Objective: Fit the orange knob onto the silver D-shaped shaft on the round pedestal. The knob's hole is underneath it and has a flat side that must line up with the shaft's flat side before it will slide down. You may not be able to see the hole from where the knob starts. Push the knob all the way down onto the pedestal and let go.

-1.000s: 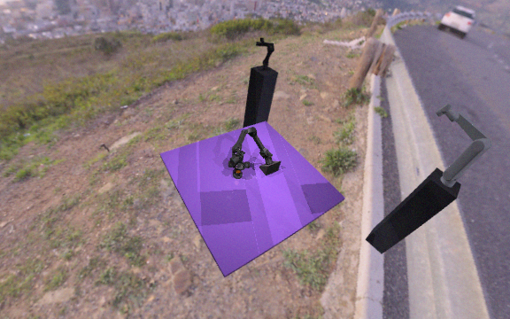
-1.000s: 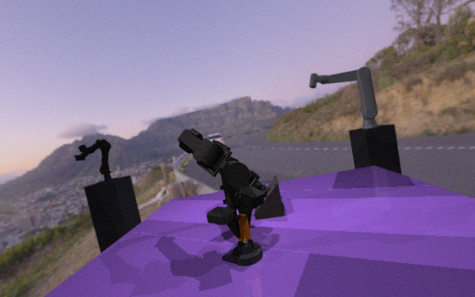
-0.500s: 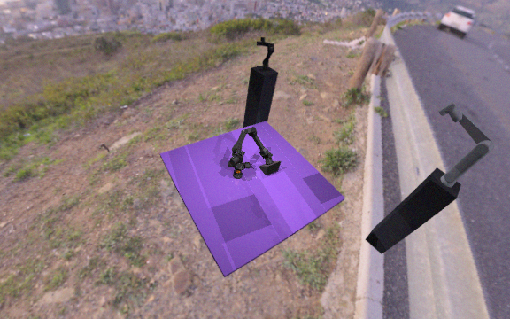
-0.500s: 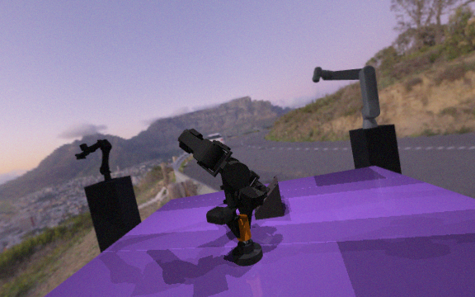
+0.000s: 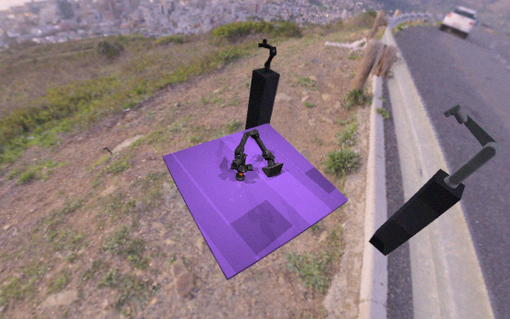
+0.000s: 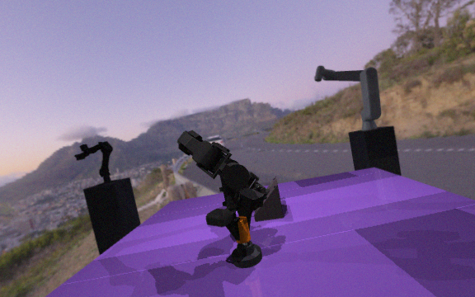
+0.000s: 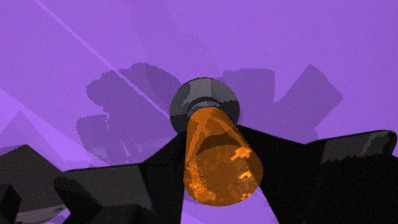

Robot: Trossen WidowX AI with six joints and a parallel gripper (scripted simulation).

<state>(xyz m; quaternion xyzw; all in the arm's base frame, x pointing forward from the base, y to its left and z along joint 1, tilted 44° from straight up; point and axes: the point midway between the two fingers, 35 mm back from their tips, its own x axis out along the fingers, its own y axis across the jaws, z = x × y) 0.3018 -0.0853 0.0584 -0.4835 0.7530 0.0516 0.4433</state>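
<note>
The round pedestal lies 4 cm below my gripper tip. The rest, counted from my gripper tip: orange knob 3 cm above.
</note>
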